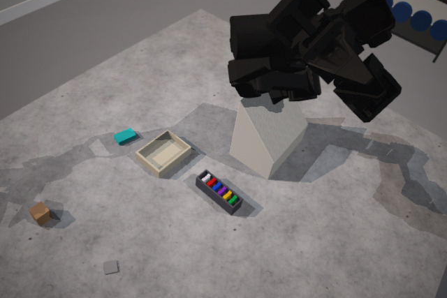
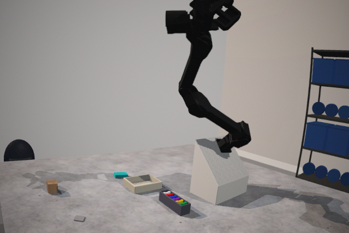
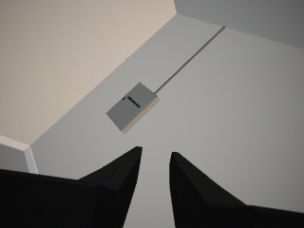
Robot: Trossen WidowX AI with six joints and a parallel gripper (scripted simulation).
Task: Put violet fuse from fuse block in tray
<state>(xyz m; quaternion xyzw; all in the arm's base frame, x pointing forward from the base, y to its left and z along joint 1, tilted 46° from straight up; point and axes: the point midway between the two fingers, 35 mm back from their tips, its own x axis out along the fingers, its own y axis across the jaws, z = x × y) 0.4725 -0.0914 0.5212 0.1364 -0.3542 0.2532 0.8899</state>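
The violet fuse is 17 cm behind my gripper tip, 26 cm to the right of it and 66 cm below it. From my gripper tip the other things lie so: flat grey tile: 17 cm ahead, 31 cm to the right, 68 cm below; then brown cube: 22 cm ahead, 53 cm to the right, 66 cm below; then beige tray: 15 cm behind, 48 cm to the right, 68 cm below.
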